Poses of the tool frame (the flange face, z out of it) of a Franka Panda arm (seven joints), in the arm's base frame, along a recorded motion.
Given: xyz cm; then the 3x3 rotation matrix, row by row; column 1 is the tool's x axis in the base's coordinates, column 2 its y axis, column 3 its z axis. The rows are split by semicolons.
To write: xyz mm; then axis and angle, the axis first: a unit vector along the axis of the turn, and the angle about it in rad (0 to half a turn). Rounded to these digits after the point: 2 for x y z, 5 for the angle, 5 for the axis.
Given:
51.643, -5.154, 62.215; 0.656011, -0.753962, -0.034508; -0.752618, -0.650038, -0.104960; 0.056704, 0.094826, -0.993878
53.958, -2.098, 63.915; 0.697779, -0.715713, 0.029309; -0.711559, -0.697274, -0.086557; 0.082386, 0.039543, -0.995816
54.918, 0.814, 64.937; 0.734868, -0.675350, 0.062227; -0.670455, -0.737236, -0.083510; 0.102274, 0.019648, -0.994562
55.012, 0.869, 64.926; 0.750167, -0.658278, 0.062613; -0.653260, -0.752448, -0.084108; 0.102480, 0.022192, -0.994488
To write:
516.43, -51.54, 622.15, 0.90966, -0.41531, 0.00612, 3.03156
539.58, -20.98, 639.15, 0.92126, -0.38777, 0.03035, 3.07310
549.18, 8.14, 649.37, 0.93131, -0.36155, 0.04419, 3.08618
550.12, 8.69, 649.26, 0.93540, -0.35081, 0.04416, 3.08474

